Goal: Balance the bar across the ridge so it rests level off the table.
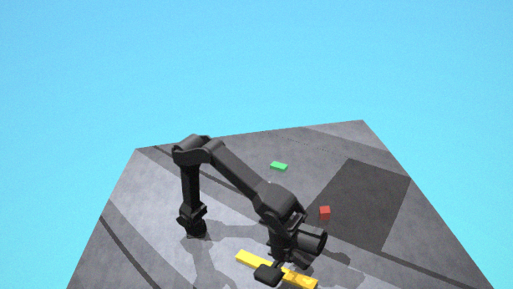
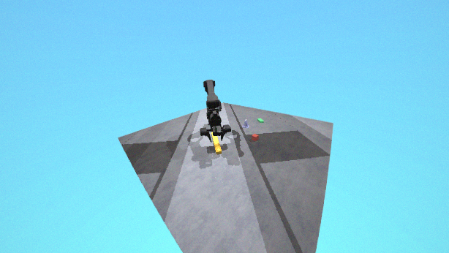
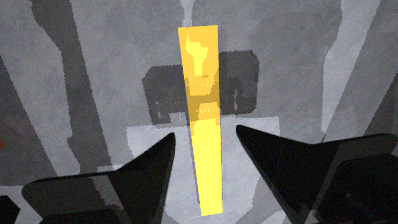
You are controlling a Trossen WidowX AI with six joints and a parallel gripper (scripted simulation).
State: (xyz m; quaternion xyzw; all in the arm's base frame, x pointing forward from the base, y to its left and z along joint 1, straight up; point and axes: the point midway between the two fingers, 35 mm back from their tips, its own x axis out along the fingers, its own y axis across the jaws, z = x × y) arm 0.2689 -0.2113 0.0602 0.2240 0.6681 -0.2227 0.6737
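The yellow bar lies 2 cm behind my gripper tip, 2 cm to the left of it and 2 cm below it. Also, from my gripper tip: purple ridge: 34 cm to the left, 1 cm above; then green block: 5 cm ahead, 52 cm to the left, 2 cm below; then red cube: 16 cm ahead, 21 cm to the left, 1 cm below.
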